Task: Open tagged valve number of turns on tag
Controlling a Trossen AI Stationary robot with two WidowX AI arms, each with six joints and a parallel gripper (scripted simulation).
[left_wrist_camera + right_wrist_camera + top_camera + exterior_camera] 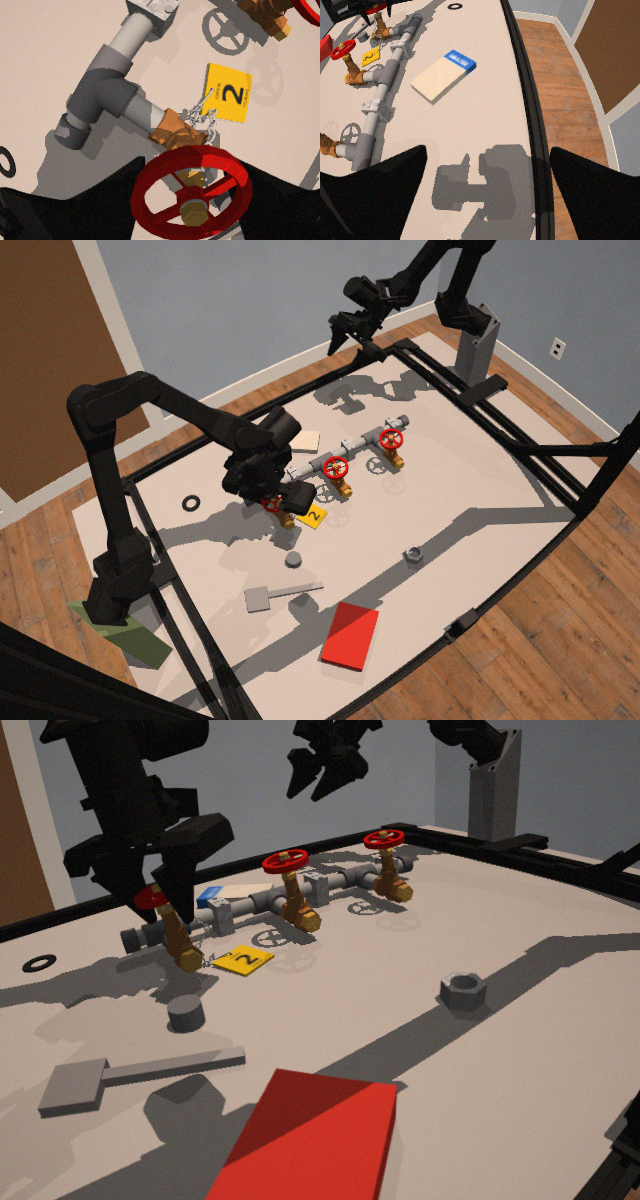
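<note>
The yellow tag marked 2 is 9 cm below my left hand, 6 cm to the right of it and 3 cm behind it. From my left hand the other things lie so: red block (29 cm behind, 8 cm to the left, 8 cm below); grey hammer-shaped block (12 cm to the left, 12 cm behind, 9 cm below); hex nut (26 cm behind, 14 cm to the right, 9 cm below).
</note>
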